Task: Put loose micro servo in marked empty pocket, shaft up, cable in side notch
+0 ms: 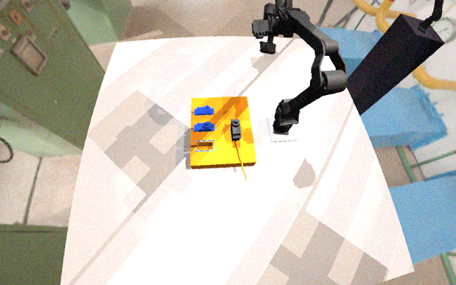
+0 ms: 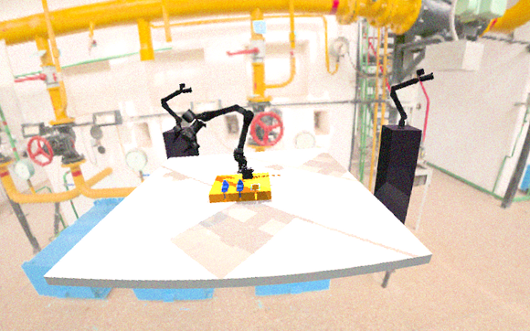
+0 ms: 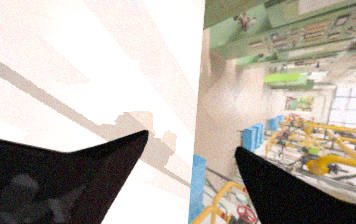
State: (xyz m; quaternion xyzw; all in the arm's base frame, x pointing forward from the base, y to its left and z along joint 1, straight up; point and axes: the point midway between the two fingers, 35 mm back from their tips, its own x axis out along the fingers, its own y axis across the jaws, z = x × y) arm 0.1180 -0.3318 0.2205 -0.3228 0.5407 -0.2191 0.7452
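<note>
My gripper tip is now 80 mm short of the orange deck, 400 mm to the right of it and 180 mm above it.
</note>
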